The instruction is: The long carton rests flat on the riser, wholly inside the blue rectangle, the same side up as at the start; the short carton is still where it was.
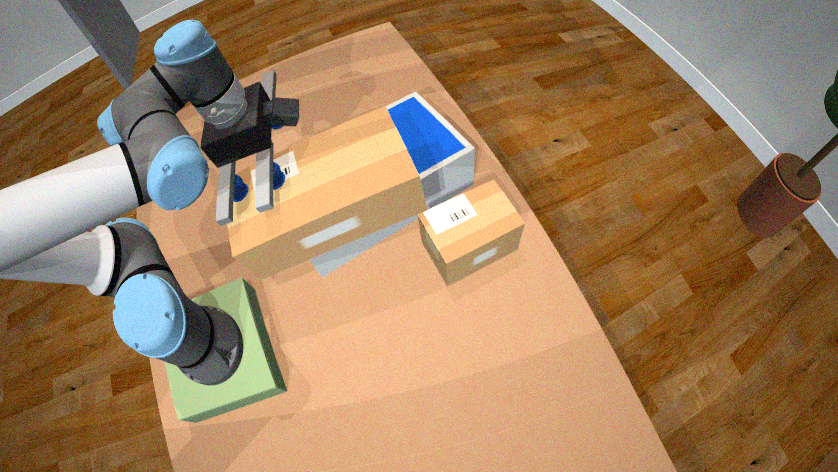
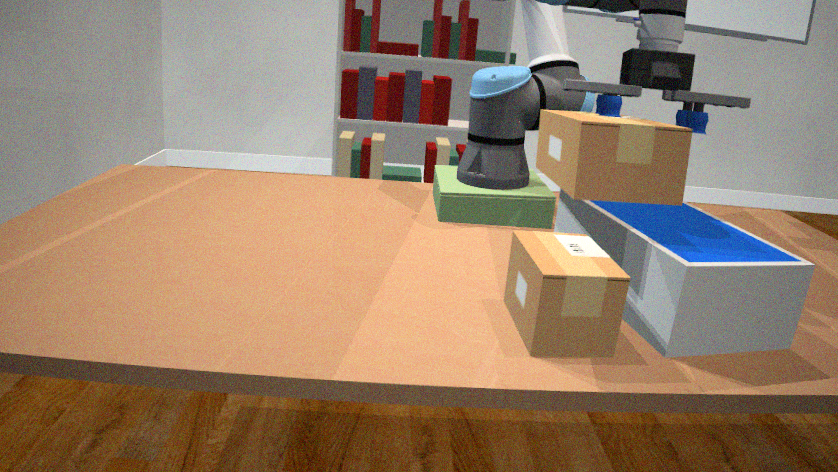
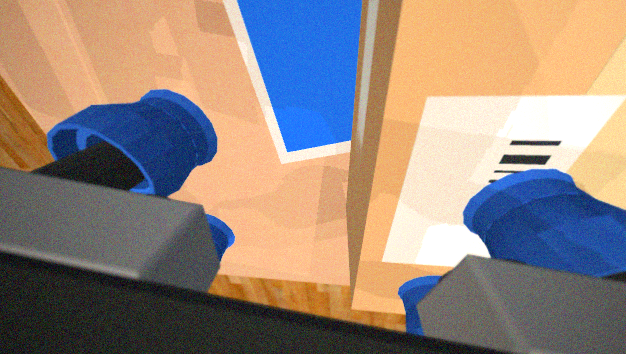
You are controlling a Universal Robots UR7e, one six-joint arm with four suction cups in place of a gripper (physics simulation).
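Seen in the pictures: hand, tool point: [image 3: 320,214]; arm's base, link origin: [image 1: 209,346] [image 2: 492,180].
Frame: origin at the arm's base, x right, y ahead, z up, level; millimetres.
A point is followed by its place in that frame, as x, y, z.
The long carton [image 1: 340,158] @(-74, 381, 188) [image 2: 633,158] @(-51, 476, 149) [image 3: 450,50] @(-137, 333, 185) hangs level from my suction gripper [image 1: 259,153] @(-183, 267, 168) [image 2: 650,114] @(-183, 267, 168) [image 3: 320,210] @(-183, 267, 168), its barcode label up. Two blue cups sit on its top near the label end; the other two are off its side. The carton is above the grey-white riser [image 1: 457,170] @(-63, 579, 17) [image 2: 744,304] @(-166, 614, 3) [image 3: 261,100] @(-245, 319, 55), over its robot-side part and overhanging it; the exact gap is hard to tell. It hides part of the blue rectangle [image 1: 431,137] @(-132, 566, 55) [image 2: 697,228] @(-175, 471, 55) [image 3: 305,75] @(-198, 332, 55). The short carton [image 1: 486,219] @(63, 556, 38) [image 2: 551,316] @(87, 610, -13) stands on the table beside the riser, label up.
The arm's base stands on a green block [image 1: 260,351] @(56, 97, -3) [image 2: 492,208] @(24, 106, -32) on the wooden table [image 1: 439,363] @(213, 368, -65) [image 2: 234,263] @(477, 339, -65). The short carton is close to the riser's side. A bookshelf [image 2: 337,87] stands behind the table, and a potted plant [image 1: 774,196] stands on the floor.
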